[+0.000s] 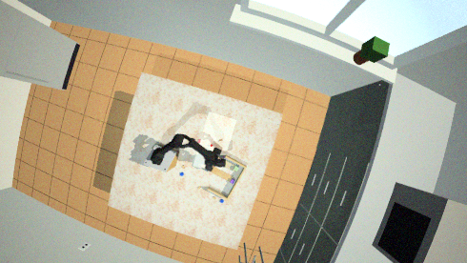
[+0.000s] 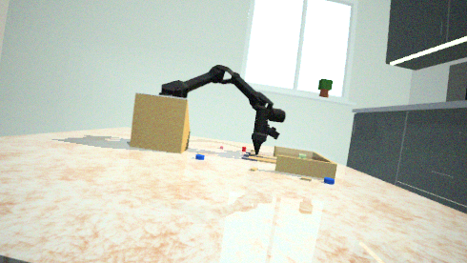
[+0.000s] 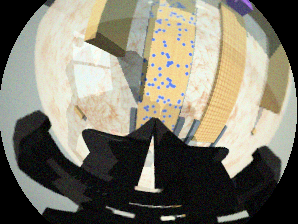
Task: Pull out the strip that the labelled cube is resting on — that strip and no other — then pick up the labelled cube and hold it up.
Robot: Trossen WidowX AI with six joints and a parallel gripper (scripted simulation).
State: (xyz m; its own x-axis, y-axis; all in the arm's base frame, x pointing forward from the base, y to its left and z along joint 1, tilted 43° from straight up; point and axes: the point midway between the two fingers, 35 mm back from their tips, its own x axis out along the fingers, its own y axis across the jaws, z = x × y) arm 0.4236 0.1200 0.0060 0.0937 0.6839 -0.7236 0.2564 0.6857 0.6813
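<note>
Now: gripper tip 190 mm short of the labelled cube, 50 mm to the left of it and 10 mm below it. Also, from my gripper tip: tan strip (120 mm to the right, 60 mm ahead); then red piece (100 mm to the left, 40 mm behind).
</note>
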